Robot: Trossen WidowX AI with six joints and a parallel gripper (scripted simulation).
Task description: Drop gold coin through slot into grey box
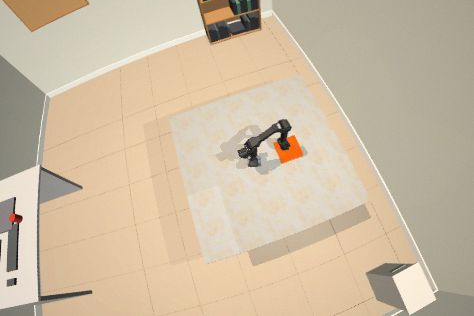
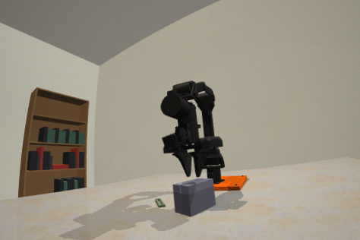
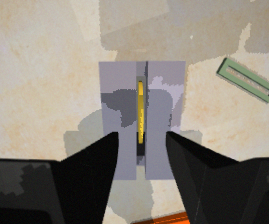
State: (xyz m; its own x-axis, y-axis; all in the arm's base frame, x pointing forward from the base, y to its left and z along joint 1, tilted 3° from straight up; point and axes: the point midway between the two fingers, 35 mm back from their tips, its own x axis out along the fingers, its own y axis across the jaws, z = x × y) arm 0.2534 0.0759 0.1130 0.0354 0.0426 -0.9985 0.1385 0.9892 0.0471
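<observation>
Now: the thin gold coin 6 cm below my gripper tip.
</observation>
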